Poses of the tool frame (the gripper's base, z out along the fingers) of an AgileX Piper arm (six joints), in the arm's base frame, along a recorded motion.
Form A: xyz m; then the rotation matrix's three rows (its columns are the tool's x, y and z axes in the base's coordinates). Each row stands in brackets.
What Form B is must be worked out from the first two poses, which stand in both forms.
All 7 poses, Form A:
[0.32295 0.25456 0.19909], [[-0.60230 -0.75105 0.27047], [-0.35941 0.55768 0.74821], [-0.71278 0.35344 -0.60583]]
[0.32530 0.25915 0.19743], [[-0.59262 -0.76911 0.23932], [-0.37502 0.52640 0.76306], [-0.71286 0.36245 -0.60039]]
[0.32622 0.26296 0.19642], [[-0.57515 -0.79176 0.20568], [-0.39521 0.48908 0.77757], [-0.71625 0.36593 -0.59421]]
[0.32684 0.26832 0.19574], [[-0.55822 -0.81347 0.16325], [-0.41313 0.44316 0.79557], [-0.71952 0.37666 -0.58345]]
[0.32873 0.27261 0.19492], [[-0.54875 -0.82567 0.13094], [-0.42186 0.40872 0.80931], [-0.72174 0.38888 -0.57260]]
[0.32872 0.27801 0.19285], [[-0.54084 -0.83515 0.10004], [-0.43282 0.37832 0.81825], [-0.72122 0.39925 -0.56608]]
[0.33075 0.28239 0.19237], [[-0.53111 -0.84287 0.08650], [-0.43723 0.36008 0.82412], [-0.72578 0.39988 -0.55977]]
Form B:
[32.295 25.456 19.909], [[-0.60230 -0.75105 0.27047], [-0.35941 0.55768 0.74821], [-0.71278 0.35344 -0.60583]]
[32.530 25.915 19.743], [[-0.59262 -0.76911 0.23932], [-0.37502 0.52640 0.76306], [-0.71286 0.36245 -0.60039]]
[32.622 26.296 19.642], [[-0.57515 -0.79176 0.20568], [-0.39521 0.48908 0.77757], [-0.71625 0.36593 -0.59421]]
[32.684 26.832 19.574], [[-0.55822 -0.81347 0.16325], [-0.41313 0.44316 0.79557], [-0.71952 0.37666 -0.58345]]
[32.873 27.261 19.492], [[-0.54875 -0.82567 0.13094], [-0.42186 0.40872 0.80931], [-0.72174 0.38888 -0.57260]]
[32.872 27.801 19.285], [[-0.54084 -0.83515 0.10004], [-0.43282 0.37832 0.81825], [-0.72122 0.39925 -0.56608]]
[33.075 28.239 19.237], [[-0.53111 -0.84287 0.08650], [-0.43723 0.36008 0.82412], [-0.72578 0.39988 -0.55977]]

